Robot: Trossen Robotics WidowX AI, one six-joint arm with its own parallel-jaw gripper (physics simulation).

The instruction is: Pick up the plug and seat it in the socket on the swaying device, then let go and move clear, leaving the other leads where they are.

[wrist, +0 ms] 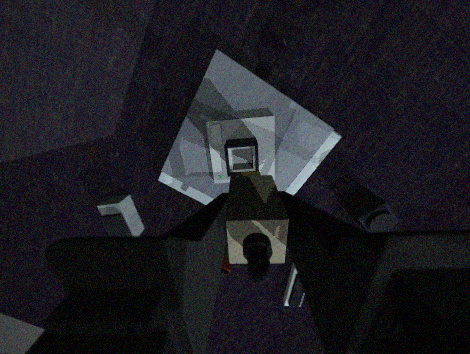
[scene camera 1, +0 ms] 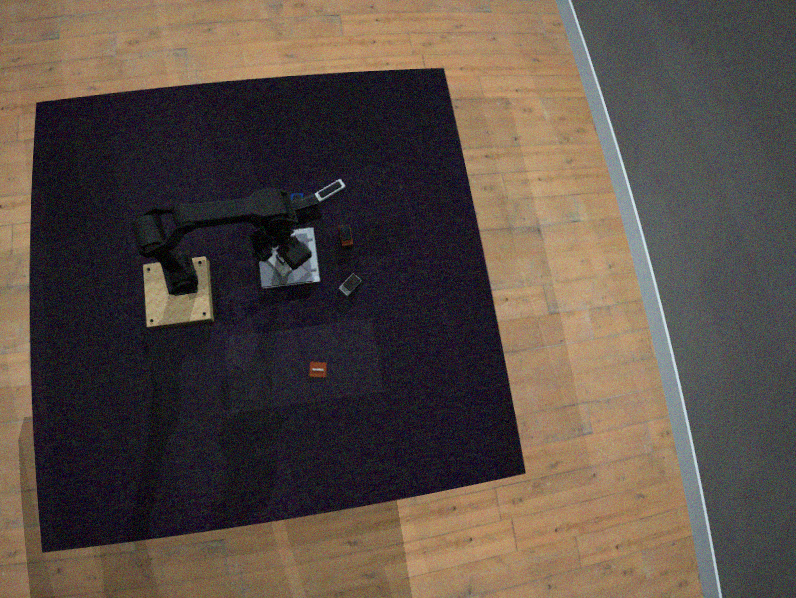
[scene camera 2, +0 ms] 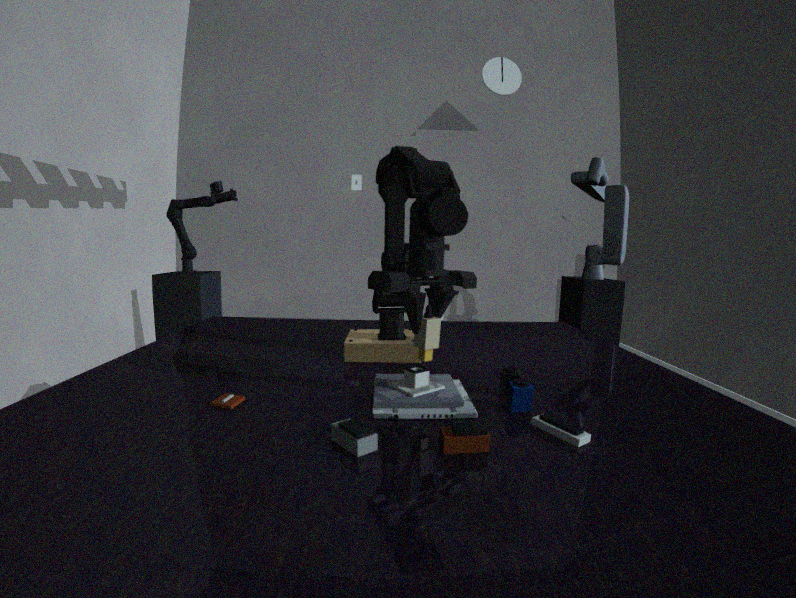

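My gripper [scene camera 2: 429, 315] [wrist: 253, 198] is shut on the plug [scene camera 2: 431, 334] [wrist: 237, 237], a cream block with a yellow tip and a black cable stub. The plug is upright above the device [scene camera 1: 271, 278] [scene camera 2: 421, 406] [wrist: 220, 70], a grey plate on a white base. The socket [scene camera 2: 416, 378] [wrist: 241, 143] is a raised white block with a black square rim on the plate. In scene camera 2 the plug's tip is apart from the socket, above it and slightly right. In the wrist view the dark tip end overlaps the socket's near edge. The arm partly hides the device in scene camera 1.
Around the device lie a grey connector [scene camera 1: 350, 284] [scene camera 2: 365, 444], an orange connector [scene camera 1: 346, 242] [scene camera 2: 464, 442], a blue connector [scene camera 2: 521, 397] and a long white connector [scene camera 2: 579, 439]. A flat orange block [scene camera 1: 317, 369] [scene camera 2: 228, 401] lies farther off. The arm stands on a wooden base [scene camera 1: 157, 308].
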